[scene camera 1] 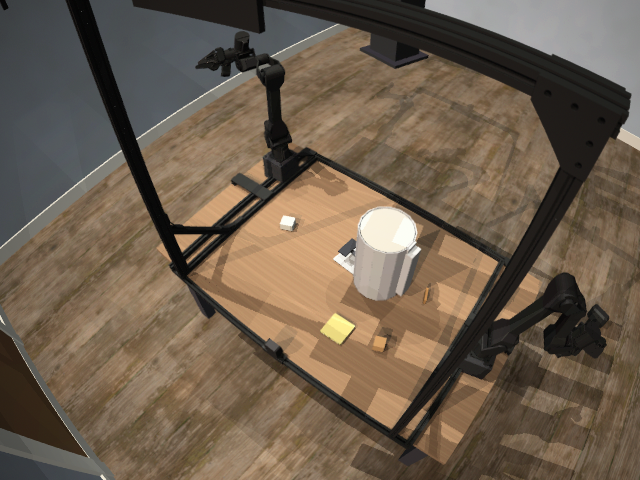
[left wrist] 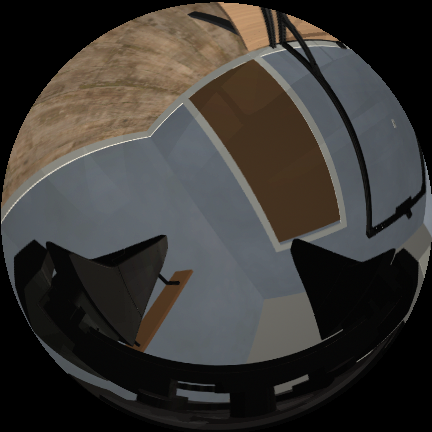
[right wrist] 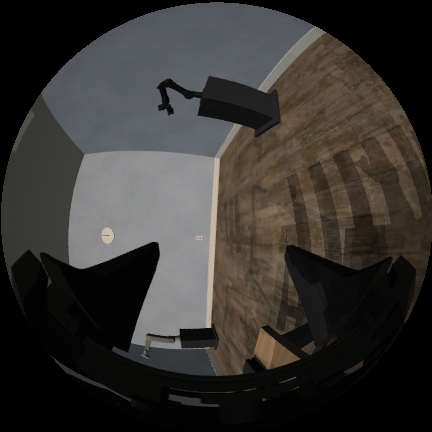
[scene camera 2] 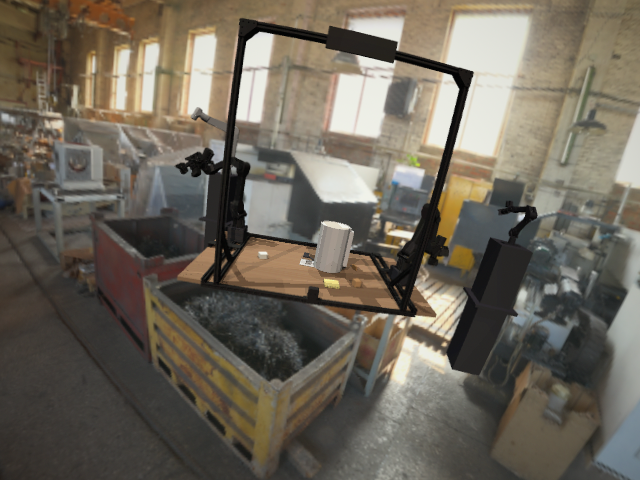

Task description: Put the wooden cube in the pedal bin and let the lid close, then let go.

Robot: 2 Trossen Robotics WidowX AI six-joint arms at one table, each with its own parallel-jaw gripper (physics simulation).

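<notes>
State of my left gripper (left wrist: 232, 244): my left gripper is open and holds nothing. My right gripper (right wrist: 224, 251) is open and holds nothing.
</notes>
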